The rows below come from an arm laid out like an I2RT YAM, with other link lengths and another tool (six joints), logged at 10 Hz.
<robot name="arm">
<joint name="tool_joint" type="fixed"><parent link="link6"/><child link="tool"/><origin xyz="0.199 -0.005 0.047" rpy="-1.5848 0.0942 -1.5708"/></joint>
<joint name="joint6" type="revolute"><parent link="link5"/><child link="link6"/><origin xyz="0.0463 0 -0.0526" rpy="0 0 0"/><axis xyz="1 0 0"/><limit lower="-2.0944" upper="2.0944"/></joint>
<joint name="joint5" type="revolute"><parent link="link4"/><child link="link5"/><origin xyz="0.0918 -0.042 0.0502" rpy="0 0 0"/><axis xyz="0 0 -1"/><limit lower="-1.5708" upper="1.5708"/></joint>
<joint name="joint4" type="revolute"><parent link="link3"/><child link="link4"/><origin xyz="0.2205 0.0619 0.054" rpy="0 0 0"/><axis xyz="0 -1 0"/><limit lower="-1.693" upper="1.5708"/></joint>
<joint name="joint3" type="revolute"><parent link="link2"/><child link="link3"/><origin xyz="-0.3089 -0.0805 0" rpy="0 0 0"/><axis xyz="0 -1 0"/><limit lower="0" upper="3.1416"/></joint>
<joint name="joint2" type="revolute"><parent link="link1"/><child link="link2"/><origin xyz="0.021 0.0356 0.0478" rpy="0 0 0"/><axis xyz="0 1 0"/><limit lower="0" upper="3.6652"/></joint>
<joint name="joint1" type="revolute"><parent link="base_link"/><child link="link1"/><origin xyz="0 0 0.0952" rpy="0 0 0"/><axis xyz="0 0 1"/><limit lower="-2.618" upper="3.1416"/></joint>
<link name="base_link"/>
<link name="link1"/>
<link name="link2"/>
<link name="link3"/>
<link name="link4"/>
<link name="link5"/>
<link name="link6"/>
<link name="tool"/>
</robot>
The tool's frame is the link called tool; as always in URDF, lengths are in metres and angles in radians.
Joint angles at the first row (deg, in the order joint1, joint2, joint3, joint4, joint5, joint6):
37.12 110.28 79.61 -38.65 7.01 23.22
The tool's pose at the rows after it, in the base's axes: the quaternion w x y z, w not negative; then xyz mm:
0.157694 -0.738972 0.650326 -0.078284 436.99 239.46 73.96
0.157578 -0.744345 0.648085 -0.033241 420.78 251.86 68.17
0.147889 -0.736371 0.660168 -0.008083 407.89 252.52 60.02
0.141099 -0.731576 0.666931 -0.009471 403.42 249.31 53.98
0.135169 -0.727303 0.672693 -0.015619 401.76 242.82 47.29
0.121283 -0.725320 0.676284 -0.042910 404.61 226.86 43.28
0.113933 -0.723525 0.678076 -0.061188 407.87 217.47 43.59
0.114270 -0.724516 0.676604 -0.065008 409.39 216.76 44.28
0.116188 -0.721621 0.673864 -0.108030 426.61 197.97 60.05
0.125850 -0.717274 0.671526 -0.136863 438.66 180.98 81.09
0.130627 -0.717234 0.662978 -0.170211 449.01 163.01 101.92
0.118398 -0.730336 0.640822 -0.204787 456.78 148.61 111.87
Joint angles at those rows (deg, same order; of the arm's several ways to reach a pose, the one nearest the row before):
36.95 109.10 79.62 -40.14 5.43 23.31
36.69 109.03 79.57 -41.30 0.27 23.40
36.67 109.12 78.94 -42.26 -2.02 25.41
37.08 109.12 77.80 -41.84 -1.45 26.68
37.12 109.12 76.29 -40.88 -0.51 27.40
37.12 109.12 75.35 -40.97 2.87 27.38
37.12 109.12 75.26 -41.34 5.10 27.38
37.12 109.12 75.29 -41.23 5.50 27.11
36.16 108.09 76.01 -41.61 10.00 25.41
34.72 105.80 76.16 -41.87 12.56 23.49
33.41 103.55 76.16 -42.04 15.53 20.64
32.64 102.85 76.16 -42.06 18.87 16.14

